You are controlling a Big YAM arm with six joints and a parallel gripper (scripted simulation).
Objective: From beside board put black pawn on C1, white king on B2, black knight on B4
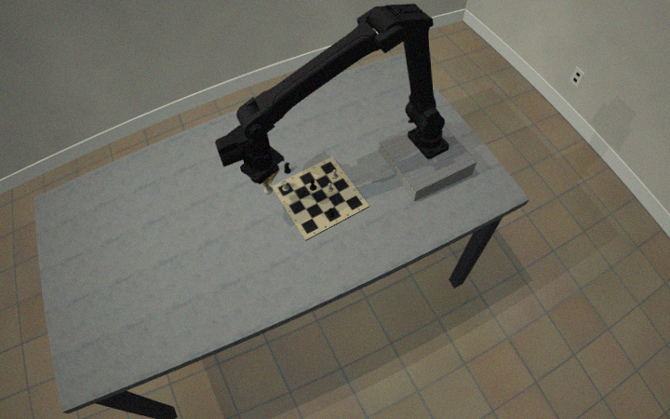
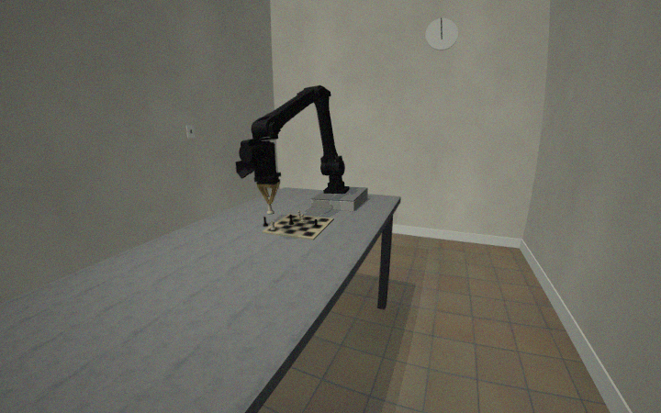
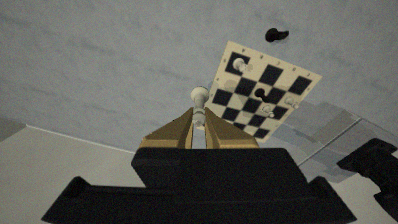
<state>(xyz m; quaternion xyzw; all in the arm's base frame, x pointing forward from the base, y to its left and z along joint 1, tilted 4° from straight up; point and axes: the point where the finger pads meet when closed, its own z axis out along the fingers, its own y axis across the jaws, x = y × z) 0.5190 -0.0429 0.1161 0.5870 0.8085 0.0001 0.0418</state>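
Right now the black pawn is 140 mm behind my hand, 120 mm below it and 100 mm to the left of it. Also, from my hand: chessboard 140 mm below, 140 mm behind, 30 mm to the left; white king 10 mm below; black chess piece 140 mm behind, 110 mm below, 10 mm to the right.
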